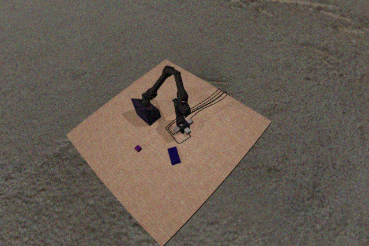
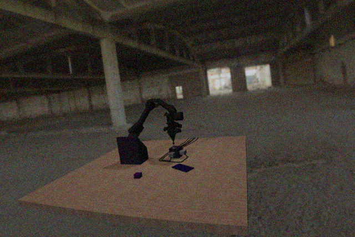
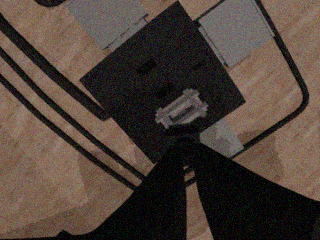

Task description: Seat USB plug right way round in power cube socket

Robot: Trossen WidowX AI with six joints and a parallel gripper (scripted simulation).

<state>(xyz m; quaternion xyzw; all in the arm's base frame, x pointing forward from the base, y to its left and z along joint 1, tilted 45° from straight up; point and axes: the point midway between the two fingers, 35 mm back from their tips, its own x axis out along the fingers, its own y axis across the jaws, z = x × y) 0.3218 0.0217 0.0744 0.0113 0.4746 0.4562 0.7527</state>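
Right now my gripper tip is 70 mm above the USB socket. Round my gripper tip: flat blue slab: 230 mm to the right, 130 mm below, 100 mm ahead; small purple block: 350 mm to the right, 170 mm behind, 120 mm below.
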